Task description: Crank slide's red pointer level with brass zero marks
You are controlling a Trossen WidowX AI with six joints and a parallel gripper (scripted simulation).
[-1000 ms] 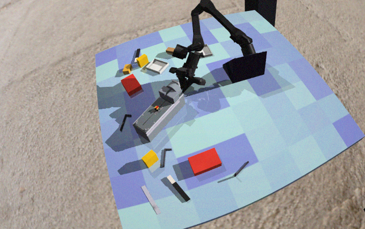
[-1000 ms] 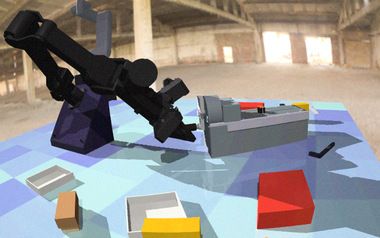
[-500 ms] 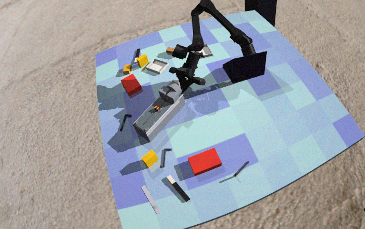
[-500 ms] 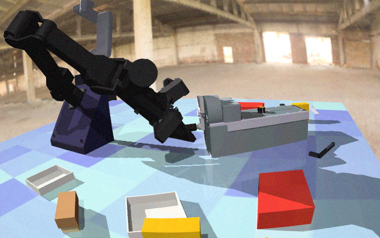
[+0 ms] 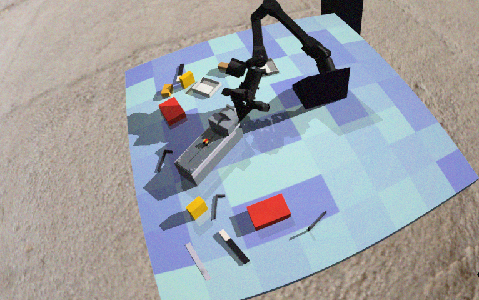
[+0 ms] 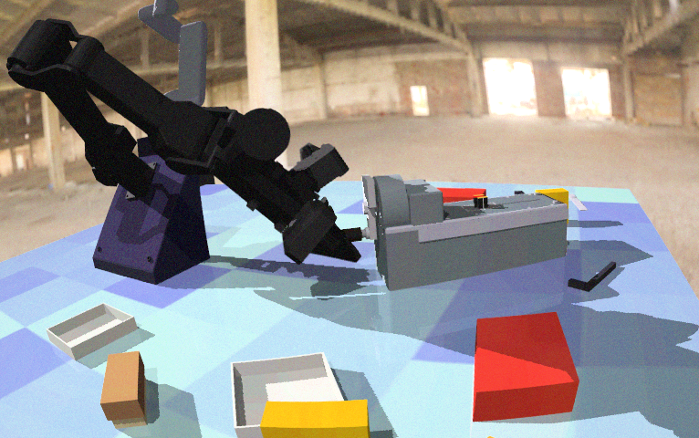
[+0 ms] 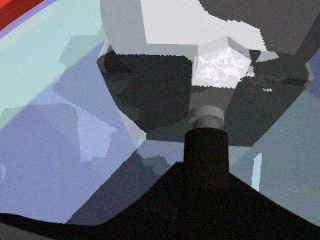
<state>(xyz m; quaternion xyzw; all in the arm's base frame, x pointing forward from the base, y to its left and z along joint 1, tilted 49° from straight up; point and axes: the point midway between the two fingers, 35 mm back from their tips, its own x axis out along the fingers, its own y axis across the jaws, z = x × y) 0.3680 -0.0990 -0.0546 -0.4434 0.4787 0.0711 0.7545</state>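
The dark crank handle lies 3 cm above my gripper tip, 2 cm behind it and 1 cm to the right of it. The rest, counted from my gripper tip: red pointer 14 cm ahead, 8 cm to the left, 5 cm above; then tan block 34 cm to the right, 8 cm behind, 2 cm below.
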